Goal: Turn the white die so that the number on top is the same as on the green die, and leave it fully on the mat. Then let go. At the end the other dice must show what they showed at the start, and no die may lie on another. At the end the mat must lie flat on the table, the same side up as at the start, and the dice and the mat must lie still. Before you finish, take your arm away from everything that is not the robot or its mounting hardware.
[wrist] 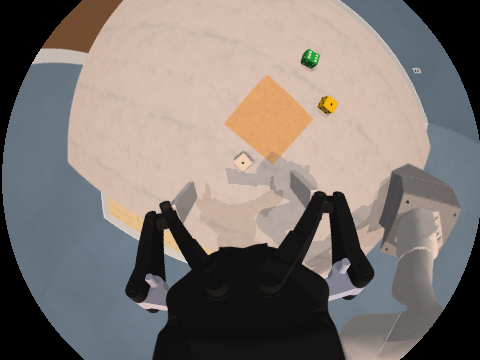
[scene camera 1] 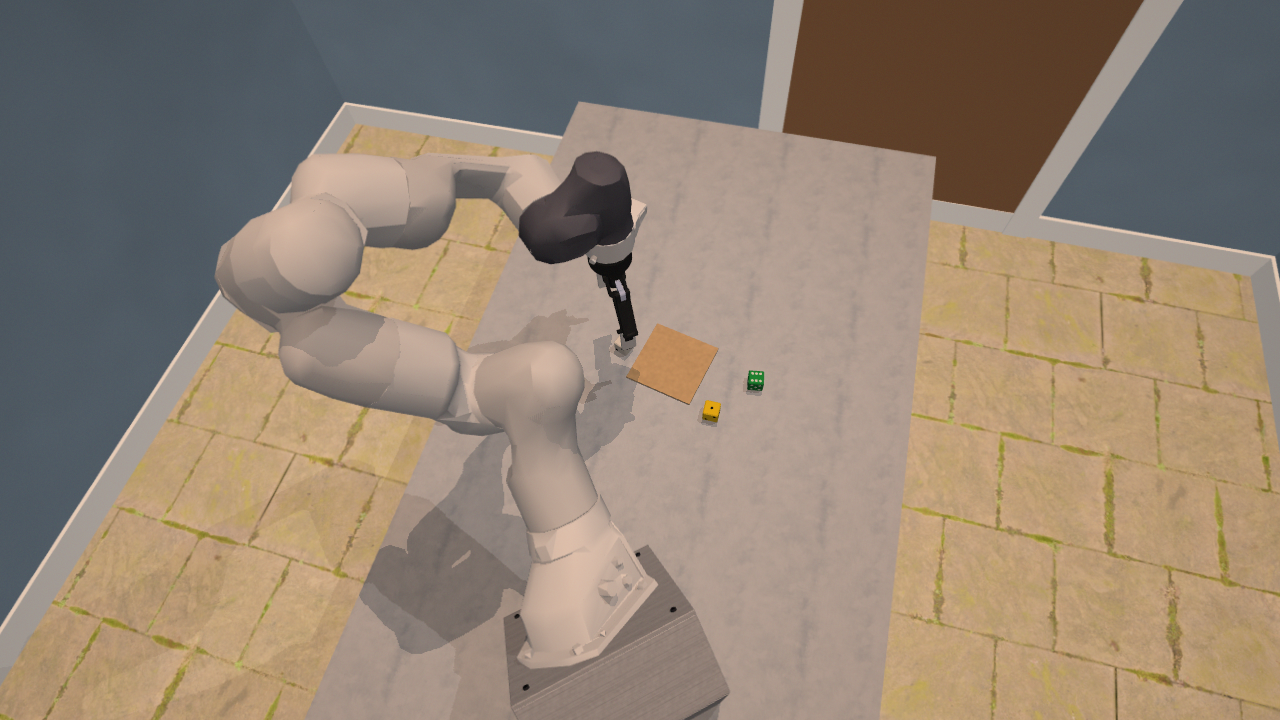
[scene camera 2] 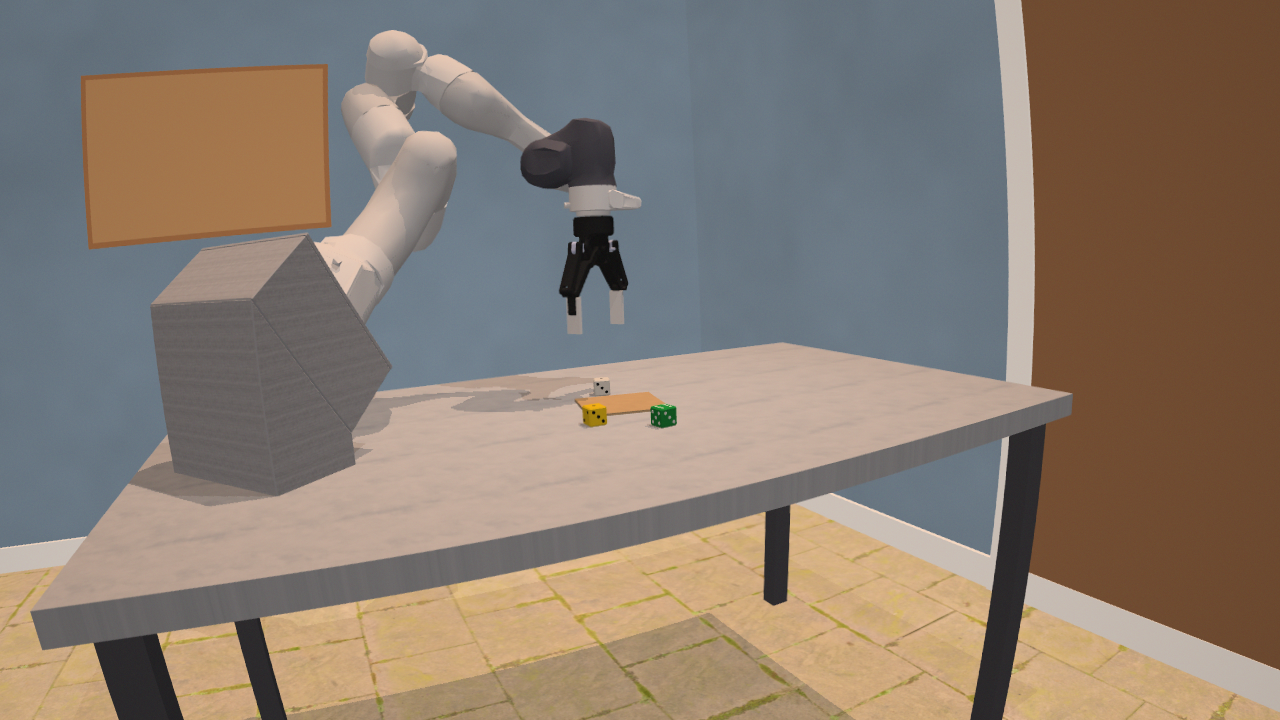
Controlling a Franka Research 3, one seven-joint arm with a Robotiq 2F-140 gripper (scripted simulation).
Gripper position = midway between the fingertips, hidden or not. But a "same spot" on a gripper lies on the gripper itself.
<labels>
my gripper: wrist; scene camera 1 616, 315; scene camera 2
mat: wrist; scene camera 1; scene camera 2 630, 403
same spot on mat: [wrist: 269, 119] = [scene camera 1: 672, 361]
same spot on my gripper: [wrist: 351, 273] = [scene camera 2: 582, 247]
</labels>
